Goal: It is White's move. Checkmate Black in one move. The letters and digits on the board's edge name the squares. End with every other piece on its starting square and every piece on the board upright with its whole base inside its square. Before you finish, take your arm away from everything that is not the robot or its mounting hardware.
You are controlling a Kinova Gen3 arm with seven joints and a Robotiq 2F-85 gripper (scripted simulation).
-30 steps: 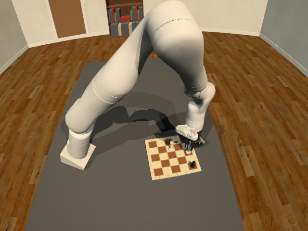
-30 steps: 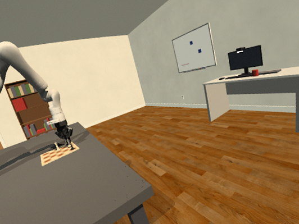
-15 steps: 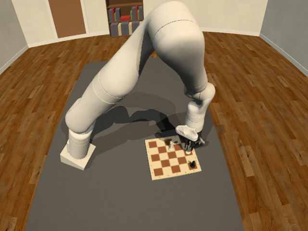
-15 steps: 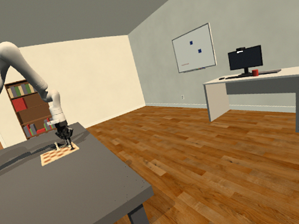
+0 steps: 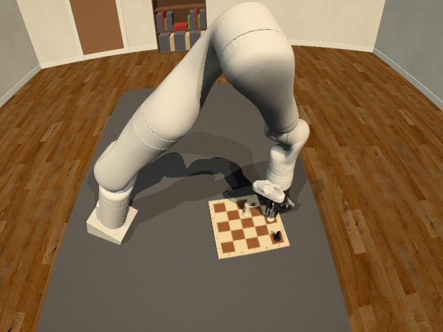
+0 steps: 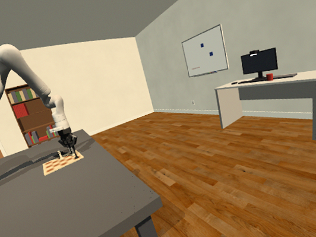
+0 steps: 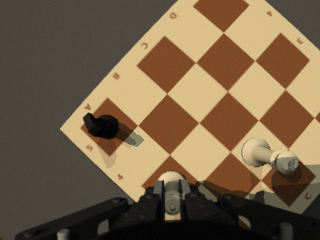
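The small white piece is 1 cm below my hand. The rest, counted from my hand: black king (2 cm behind, 7 cm to the left, 1 cm below); chessboard (7 cm behind, 2 cm to the right, 4 cm below); tall white piece (8 cm behind, 1 cm to the left, 1 cm below).
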